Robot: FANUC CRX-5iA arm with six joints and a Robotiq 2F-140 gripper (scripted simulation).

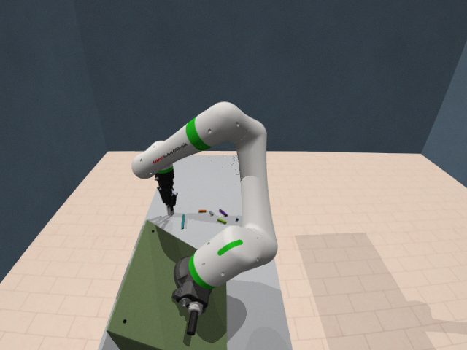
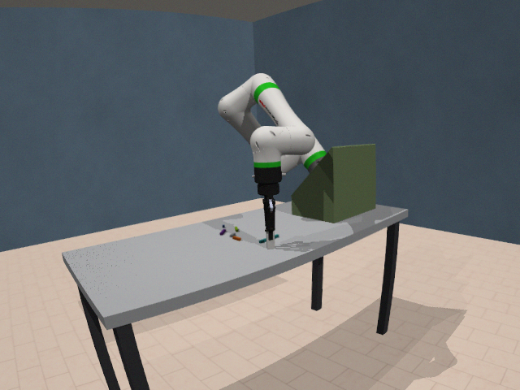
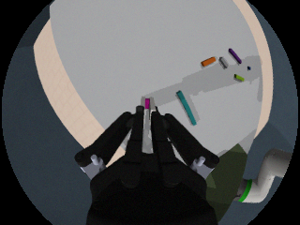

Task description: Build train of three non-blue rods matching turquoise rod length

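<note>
My hand is 3 cm above the magenta rod. The rest, counted from my hand: orange rod 17 cm to the right, 4 cm ahead, 3 cm below; grey rod 22 cm to the right, 3 cm below, 2 cm ahead; turquoise rod 8 cm to the right, 5 cm behind, 3 cm below.
</note>
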